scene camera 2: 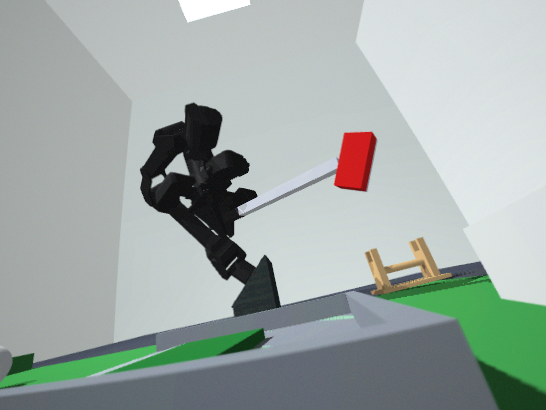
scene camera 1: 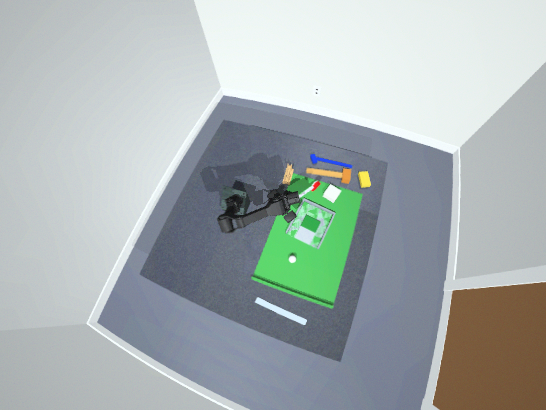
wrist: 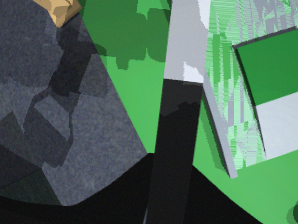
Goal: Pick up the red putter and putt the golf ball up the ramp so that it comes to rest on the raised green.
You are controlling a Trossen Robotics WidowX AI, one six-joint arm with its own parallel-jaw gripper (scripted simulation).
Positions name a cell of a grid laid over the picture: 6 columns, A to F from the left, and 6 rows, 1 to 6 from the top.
Labels:
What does my gripper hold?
A red putter.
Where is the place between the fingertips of my gripper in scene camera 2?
C4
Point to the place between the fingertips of my gripper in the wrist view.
D5

